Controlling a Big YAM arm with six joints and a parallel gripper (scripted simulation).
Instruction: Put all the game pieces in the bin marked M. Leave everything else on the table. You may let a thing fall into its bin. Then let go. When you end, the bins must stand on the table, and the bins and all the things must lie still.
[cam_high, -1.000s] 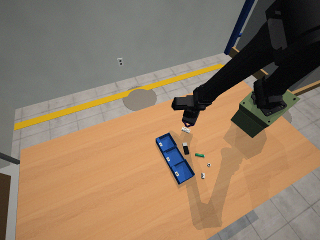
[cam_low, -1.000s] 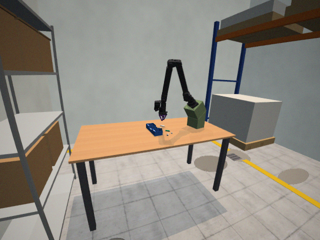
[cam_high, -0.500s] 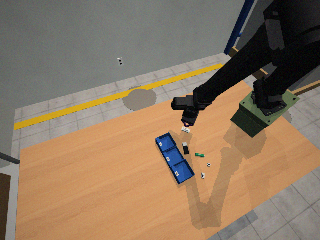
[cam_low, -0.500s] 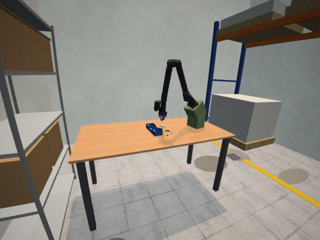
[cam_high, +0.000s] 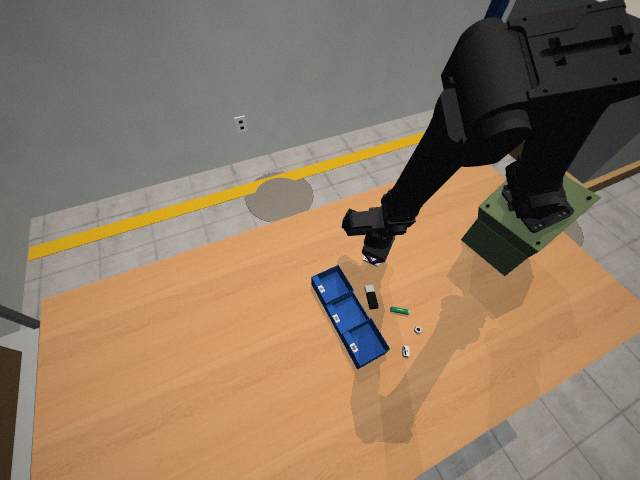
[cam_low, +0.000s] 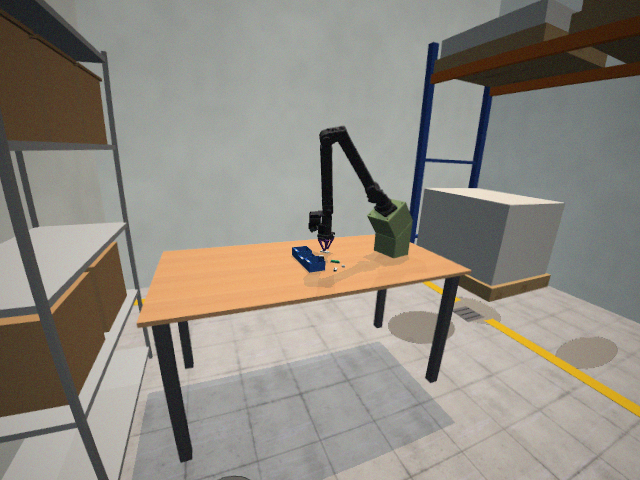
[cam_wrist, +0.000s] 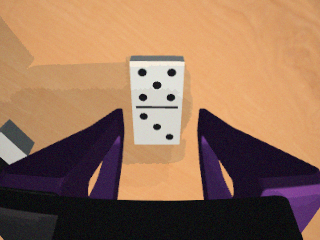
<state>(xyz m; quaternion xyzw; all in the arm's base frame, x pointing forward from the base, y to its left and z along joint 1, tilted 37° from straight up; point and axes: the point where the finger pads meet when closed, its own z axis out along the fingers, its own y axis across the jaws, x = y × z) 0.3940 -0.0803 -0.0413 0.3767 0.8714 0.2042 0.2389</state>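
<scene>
The white domino lies 20 mm below my hand. From my hand the other things lie so: green cylinder 170 mm to the left, 10 mm below, 10 mm behind; blue bin 140 mm to the left, 130 mm ahead; grey nut 230 mm to the left, 30 mm behind, 20 mm below.
</scene>
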